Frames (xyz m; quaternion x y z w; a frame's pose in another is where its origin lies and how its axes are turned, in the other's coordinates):
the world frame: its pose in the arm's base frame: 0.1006 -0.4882 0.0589 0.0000 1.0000 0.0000 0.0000
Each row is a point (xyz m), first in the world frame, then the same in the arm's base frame.
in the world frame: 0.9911 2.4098 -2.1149
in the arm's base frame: -0.8905 1.9216 2.1738
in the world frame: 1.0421 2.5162 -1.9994
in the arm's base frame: -0.9415 2.0280 2.0583
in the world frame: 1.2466 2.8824 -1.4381
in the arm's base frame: -1.1460 2.3942 1.4970
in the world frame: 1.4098 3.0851 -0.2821
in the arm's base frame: -1.3092 2.5969 0.3410
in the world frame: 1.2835 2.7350 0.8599
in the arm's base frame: -1.1829 2.2468 -0.8010
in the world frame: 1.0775 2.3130 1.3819
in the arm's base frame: -0.9769 1.8248 -1.3230
